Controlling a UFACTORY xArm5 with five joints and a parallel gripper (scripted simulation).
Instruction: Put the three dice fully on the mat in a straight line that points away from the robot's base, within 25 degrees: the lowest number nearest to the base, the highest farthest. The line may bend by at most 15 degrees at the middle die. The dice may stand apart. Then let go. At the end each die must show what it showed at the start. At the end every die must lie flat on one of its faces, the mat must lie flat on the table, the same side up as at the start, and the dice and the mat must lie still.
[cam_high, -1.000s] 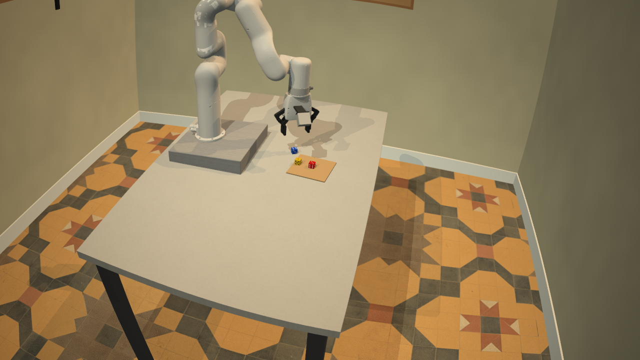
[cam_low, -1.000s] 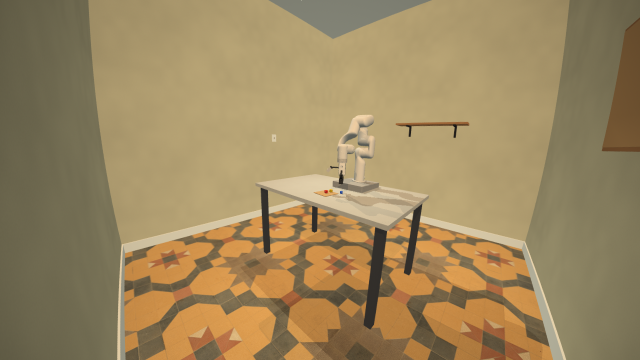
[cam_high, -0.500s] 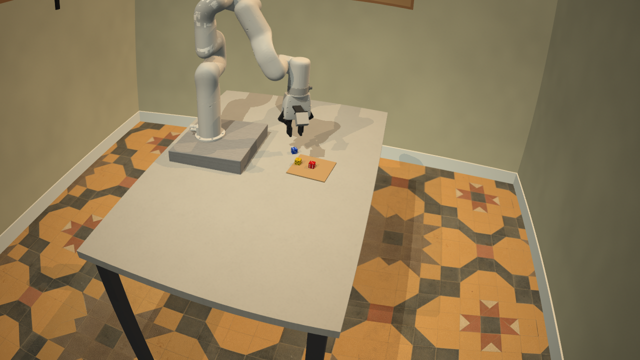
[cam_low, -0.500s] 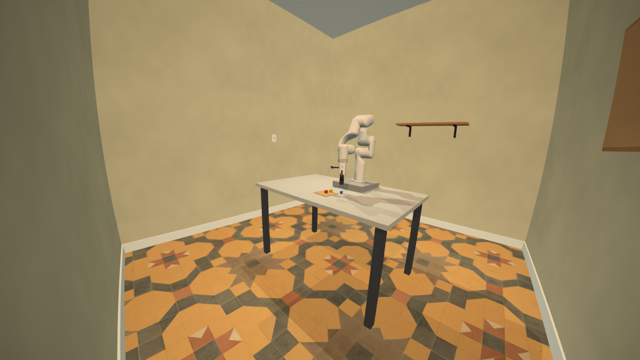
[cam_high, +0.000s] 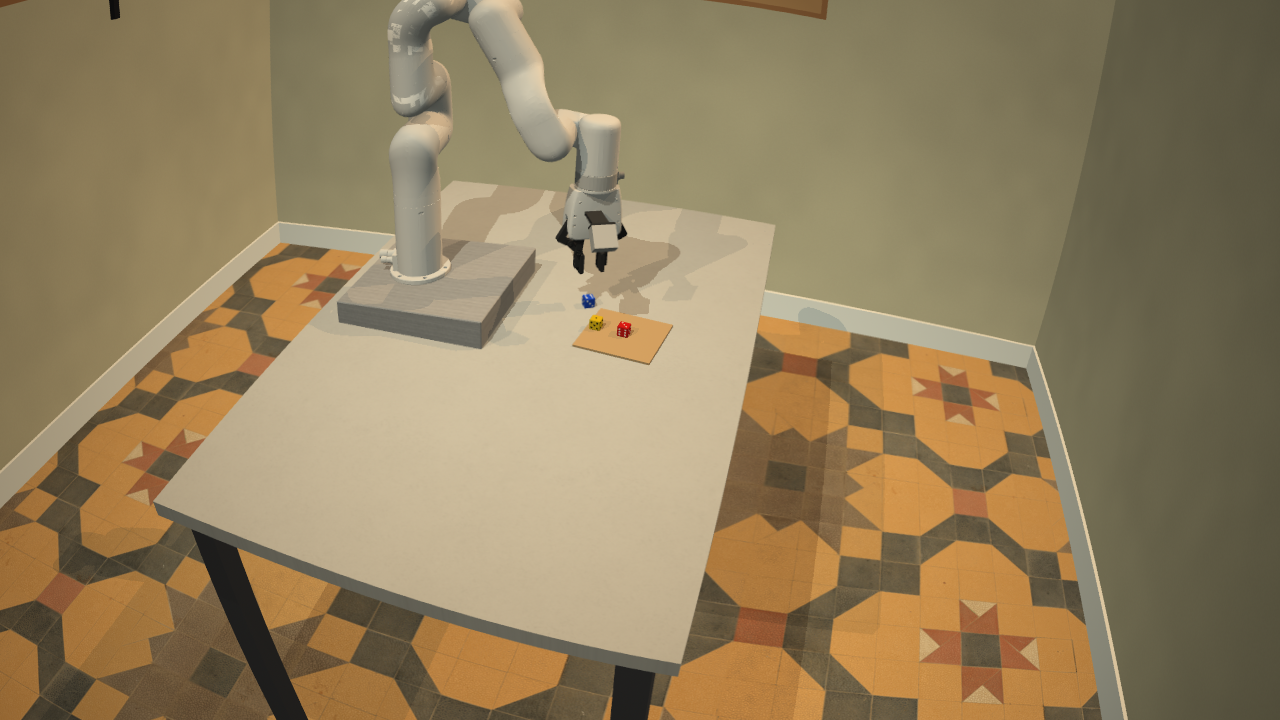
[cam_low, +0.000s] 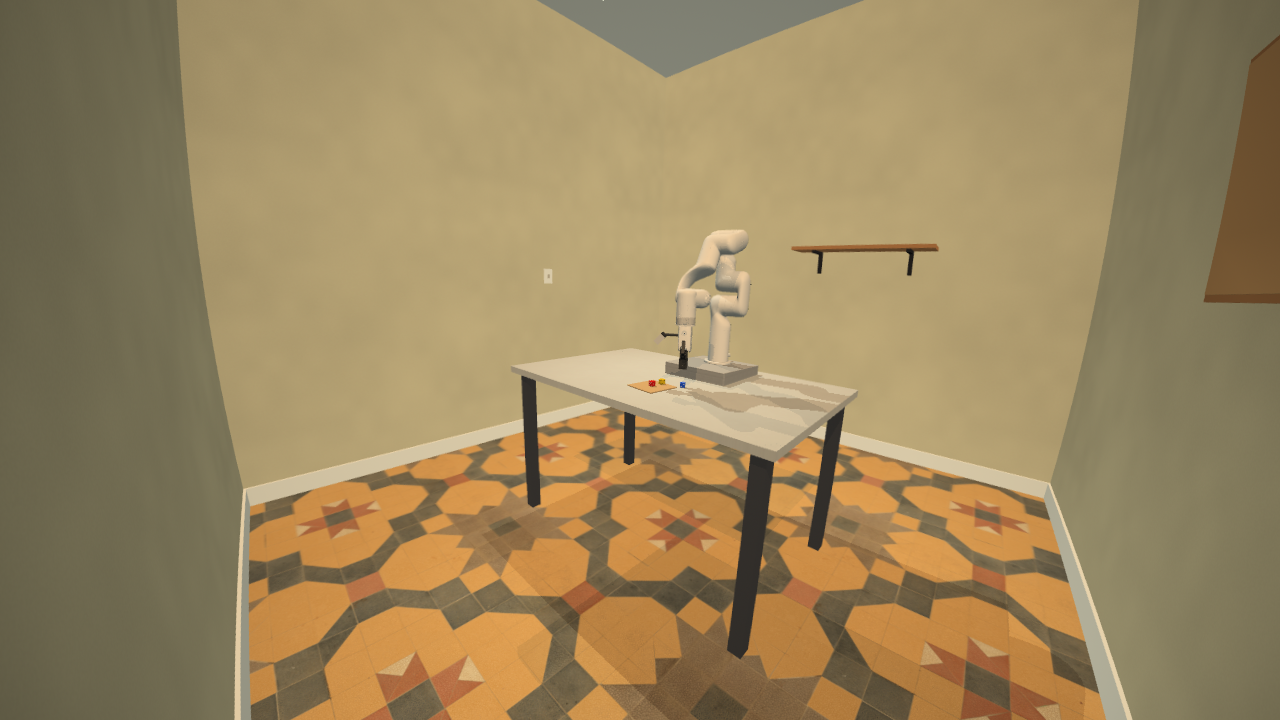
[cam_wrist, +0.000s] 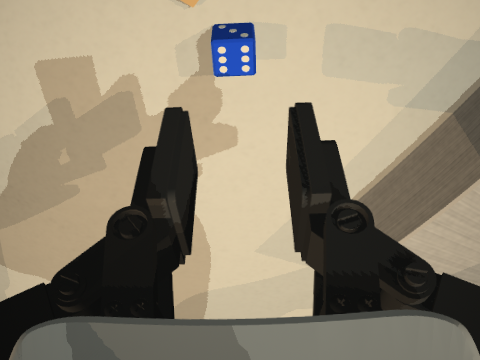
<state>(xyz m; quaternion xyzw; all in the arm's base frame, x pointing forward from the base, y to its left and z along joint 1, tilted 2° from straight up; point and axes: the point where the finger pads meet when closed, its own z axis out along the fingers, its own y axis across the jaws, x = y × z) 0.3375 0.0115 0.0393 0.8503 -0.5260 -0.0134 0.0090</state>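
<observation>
My gripper is now 9 cm above the blue die. Round my hand: red die 9 cm to the right, 8 cm below, 8 cm ahead; yellow die 8 cm to the right, 8 cm below, 3 cm ahead; mat 10 cm below, 9 cm to the right, 8 cm ahead.
</observation>
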